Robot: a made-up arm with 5 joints.
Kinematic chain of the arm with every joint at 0, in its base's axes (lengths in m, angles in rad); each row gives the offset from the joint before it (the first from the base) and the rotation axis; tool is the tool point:
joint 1: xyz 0 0 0.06 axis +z
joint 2: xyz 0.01 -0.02 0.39 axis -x
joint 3: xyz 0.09 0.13 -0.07 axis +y
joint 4: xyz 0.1 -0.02 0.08 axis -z
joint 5: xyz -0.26 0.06 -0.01 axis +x
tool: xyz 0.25 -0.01 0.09
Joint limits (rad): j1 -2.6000..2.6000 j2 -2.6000..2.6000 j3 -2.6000..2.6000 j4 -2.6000..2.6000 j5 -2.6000..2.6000
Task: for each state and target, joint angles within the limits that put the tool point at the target. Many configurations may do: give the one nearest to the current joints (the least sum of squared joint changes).
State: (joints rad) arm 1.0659 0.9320 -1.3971 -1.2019 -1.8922
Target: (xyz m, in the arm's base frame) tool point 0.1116 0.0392 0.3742
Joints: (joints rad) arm 1.3457 1.3207 -1.4276 -1.9063 -2.1054
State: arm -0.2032 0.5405 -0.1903 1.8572 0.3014
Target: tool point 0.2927 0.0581 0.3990
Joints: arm -0.0994 0.7637 0.3122 1.7455 0.0832
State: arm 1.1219 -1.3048 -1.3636 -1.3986 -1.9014
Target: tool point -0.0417 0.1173 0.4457
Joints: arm 0.8363 -0.9351 -1.4843 -1.7567 -2.0479
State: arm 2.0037 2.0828 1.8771 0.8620 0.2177
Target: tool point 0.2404 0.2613 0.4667
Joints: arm 1.8197 2.1498 1.9927 0.8765 0.2103
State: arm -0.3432 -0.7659 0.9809 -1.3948 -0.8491
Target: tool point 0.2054 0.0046 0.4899
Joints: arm -0.2024 -0.4628 1.1608 -1.7470 -1.0644
